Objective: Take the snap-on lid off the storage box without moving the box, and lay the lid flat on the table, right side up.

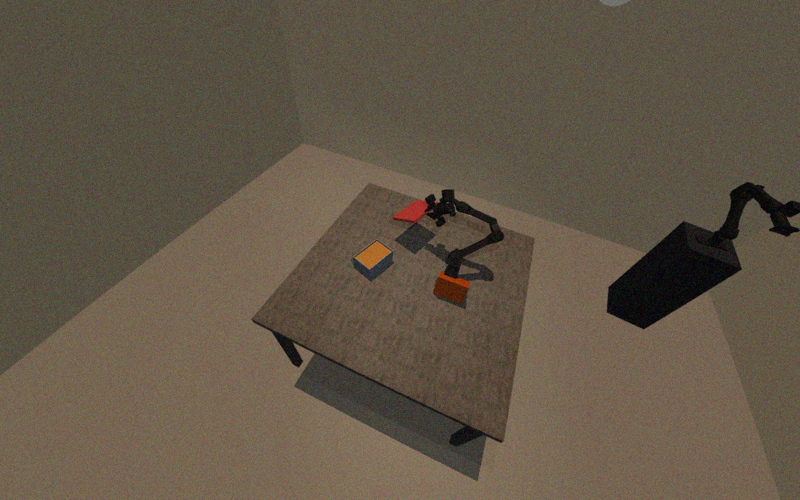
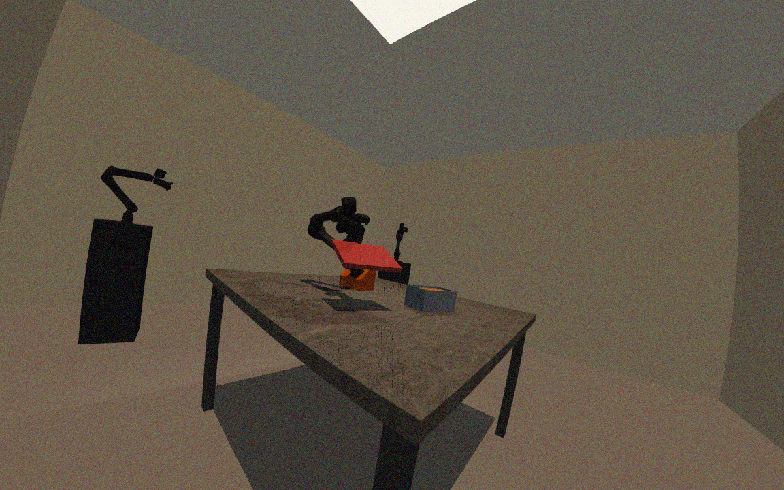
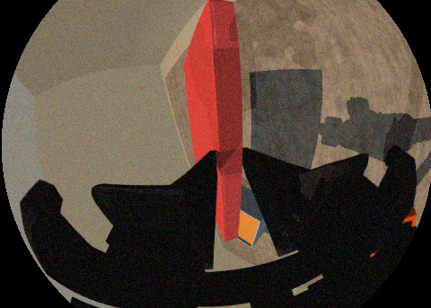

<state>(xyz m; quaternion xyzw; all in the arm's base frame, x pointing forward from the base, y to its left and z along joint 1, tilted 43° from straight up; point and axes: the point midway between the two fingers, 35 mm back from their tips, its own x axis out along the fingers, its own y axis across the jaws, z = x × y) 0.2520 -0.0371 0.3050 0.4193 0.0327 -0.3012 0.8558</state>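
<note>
Now: the lid 70 mm ahead of my gripper tip, 30 mm below it and 10 mm to the right of it. The rest, counted from my gripper tip: blue-grey storage box (340 mm to the left, 190 mm below, 150 mm ahead).
</note>
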